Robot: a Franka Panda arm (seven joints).
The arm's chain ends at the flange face. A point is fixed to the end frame.
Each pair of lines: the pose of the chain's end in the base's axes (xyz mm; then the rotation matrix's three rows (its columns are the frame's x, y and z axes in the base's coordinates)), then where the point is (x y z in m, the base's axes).
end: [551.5, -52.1, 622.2], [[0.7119, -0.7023, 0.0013], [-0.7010, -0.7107, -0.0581], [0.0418, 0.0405, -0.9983]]
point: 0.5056 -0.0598 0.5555
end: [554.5, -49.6, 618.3], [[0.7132, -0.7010, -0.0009], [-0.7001, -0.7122, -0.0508], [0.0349, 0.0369, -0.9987]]
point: 0.5085 -0.0569 0.5516
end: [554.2, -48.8, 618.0], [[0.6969, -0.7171, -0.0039], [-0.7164, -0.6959, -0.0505], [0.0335, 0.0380, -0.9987]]
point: 0.5079 -0.0550 0.5514
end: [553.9, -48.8, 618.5], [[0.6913, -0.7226, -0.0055], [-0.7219, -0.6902, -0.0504], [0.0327, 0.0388, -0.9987]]
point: 0.5075 -0.0547 0.5520
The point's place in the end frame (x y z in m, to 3 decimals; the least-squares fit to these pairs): -0.030 0.035 0.067
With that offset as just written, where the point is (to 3 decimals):
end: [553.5, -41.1, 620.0], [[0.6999, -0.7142, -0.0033], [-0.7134, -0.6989, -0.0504], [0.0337, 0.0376, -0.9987]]
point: 0.507 -0.048 0.553
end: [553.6, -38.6, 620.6], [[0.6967, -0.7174, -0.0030], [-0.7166, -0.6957, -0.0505], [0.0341, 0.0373, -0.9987]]
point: 0.507 -0.045 0.554
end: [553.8, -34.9, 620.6], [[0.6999, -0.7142, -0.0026], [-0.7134, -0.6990, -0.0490], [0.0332, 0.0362, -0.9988]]
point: 0.508 -0.041 0.554
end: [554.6, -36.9, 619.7], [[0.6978, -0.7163, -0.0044], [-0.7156, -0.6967, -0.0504], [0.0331, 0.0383, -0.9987]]
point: 0.508 -0.043 0.553
